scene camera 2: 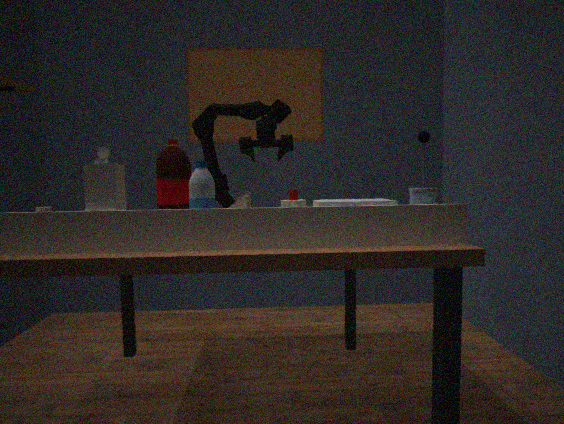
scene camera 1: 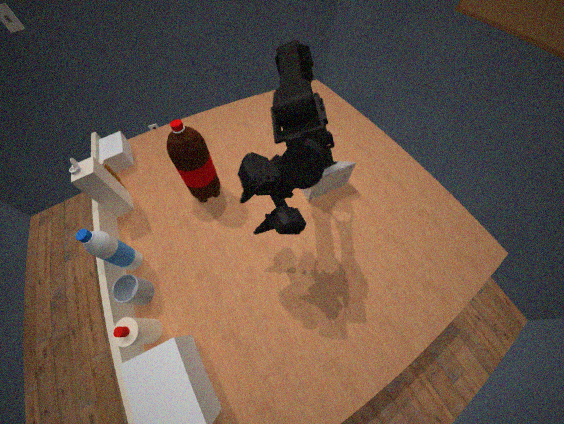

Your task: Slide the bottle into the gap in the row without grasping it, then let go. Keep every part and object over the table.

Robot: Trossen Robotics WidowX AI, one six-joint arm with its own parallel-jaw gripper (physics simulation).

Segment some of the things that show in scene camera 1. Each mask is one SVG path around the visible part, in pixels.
My gripper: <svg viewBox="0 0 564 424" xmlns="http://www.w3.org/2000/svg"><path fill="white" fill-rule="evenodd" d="M246 154L238 171L238 177L244 189L240 203L245 203L255 194L257 196L270 195L276 206L271 214L265 214L266 219L253 233L260 234L275 229L279 234L300 234L305 229L306 222L298 208L288 207L284 200L286 197L291 198L294 195L292 191L295 188L288 185L280 175L279 162L282 156L276 154L269 161L267 157L254 152Z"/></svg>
A blue-capped bottle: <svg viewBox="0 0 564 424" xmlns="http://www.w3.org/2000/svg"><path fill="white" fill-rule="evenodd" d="M76 234L76 239L83 243L85 250L95 257L129 271L136 270L142 264L143 256L139 251L106 232L91 232L81 229Z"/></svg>
